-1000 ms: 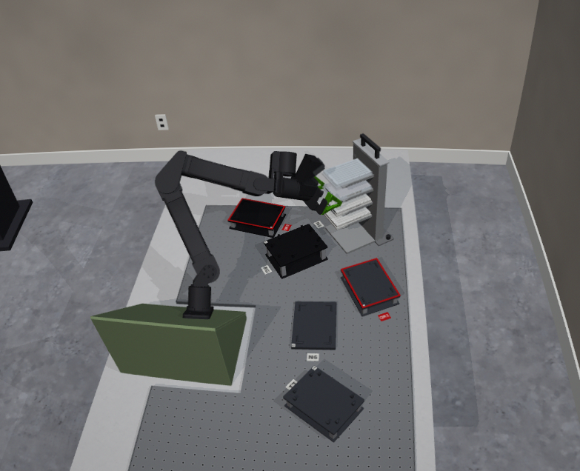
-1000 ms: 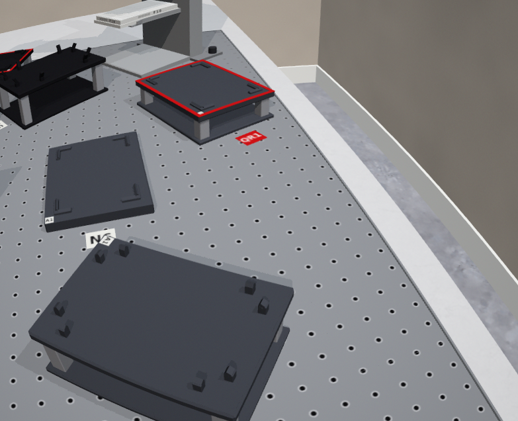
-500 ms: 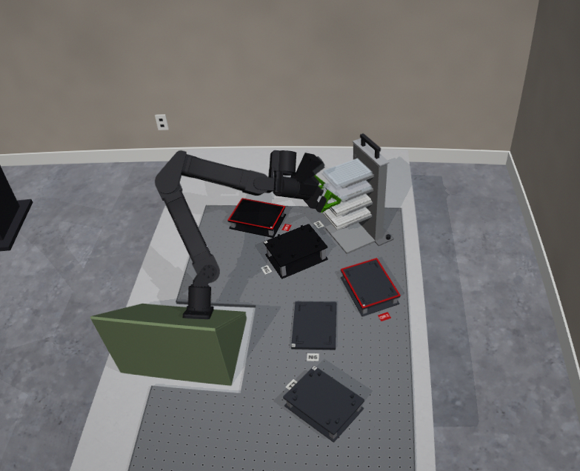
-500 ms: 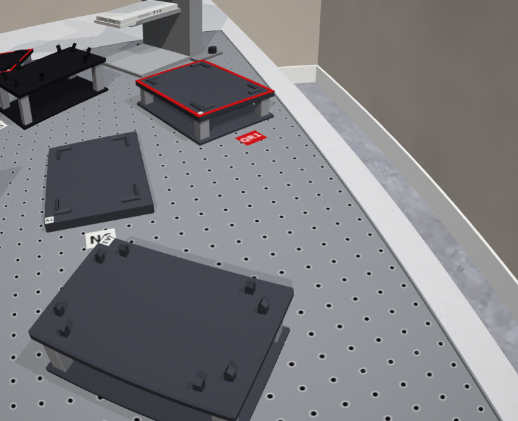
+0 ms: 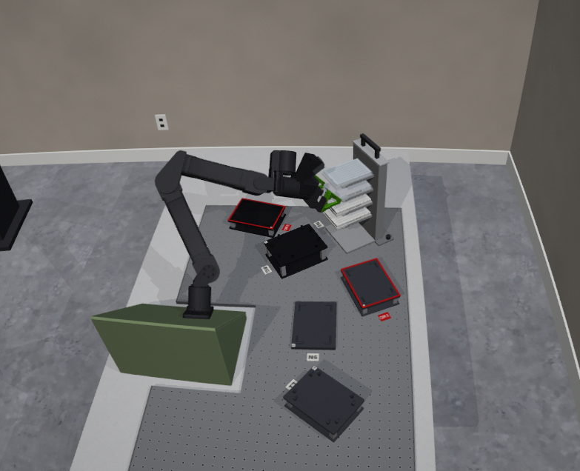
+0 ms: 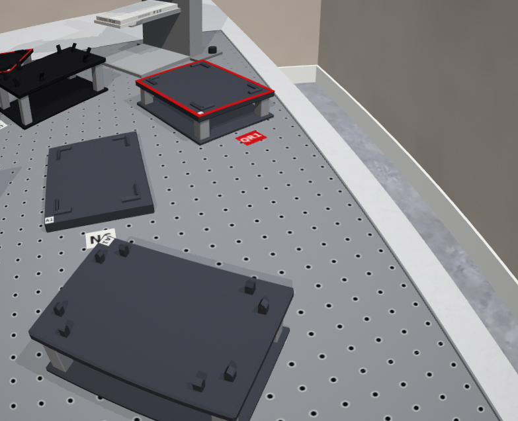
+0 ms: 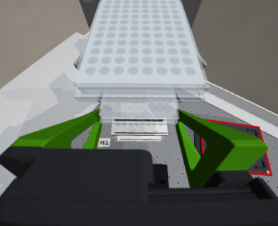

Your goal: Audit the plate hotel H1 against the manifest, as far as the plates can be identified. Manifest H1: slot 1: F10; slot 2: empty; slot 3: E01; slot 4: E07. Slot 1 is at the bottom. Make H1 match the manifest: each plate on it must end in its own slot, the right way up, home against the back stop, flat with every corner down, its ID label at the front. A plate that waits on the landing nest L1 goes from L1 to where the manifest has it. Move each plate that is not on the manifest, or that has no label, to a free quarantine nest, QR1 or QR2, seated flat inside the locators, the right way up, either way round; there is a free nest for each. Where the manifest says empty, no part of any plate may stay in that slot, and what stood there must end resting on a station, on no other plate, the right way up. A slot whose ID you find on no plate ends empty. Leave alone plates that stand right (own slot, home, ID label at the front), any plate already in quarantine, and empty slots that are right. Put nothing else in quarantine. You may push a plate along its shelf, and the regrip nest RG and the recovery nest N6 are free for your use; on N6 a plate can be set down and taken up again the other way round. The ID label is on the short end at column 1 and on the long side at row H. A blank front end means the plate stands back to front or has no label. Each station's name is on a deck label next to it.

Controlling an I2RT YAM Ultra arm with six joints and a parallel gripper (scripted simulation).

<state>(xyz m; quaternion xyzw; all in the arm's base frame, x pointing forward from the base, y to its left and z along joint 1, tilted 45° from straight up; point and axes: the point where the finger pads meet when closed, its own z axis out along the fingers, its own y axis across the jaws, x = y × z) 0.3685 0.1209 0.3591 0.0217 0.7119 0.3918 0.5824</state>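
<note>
Now: the clear well plate 5 cm ahead of my hand and 2 cm to the left of it. Also, from my hand: plate hotel H1: 12 cm ahead, 6 cm to the left, 5 cm below; H1 deck label: 4 cm behind, 9 cm to the left, 21 cm below; black regrip nest RG: 12 cm behind, 6 cm to the right, 15 cm below.
</note>
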